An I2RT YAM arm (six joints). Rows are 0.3 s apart.
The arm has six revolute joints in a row. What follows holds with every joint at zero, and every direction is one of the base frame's.
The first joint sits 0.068 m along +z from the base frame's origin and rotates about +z.
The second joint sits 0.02 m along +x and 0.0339 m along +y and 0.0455 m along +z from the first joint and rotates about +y.
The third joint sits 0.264 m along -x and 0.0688 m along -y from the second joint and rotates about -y.
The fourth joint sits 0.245 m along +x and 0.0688 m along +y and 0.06 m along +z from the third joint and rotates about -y.
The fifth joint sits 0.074 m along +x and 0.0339 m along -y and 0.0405 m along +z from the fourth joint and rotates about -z.
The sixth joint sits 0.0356 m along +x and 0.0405 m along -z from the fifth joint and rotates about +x.
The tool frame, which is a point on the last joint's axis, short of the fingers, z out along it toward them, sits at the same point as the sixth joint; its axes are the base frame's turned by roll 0, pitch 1.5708 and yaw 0 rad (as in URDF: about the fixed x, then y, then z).
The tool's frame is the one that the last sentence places.
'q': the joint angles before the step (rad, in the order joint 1, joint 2, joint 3, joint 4, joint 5, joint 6). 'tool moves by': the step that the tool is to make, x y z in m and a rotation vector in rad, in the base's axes. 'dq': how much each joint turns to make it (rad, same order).
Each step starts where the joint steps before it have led.
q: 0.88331 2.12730 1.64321 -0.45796 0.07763 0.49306
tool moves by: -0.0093 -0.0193 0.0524 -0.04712 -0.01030 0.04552
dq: -0.01145 -0.10889 0.05249 -0.18580 -0.00191 -0.06867
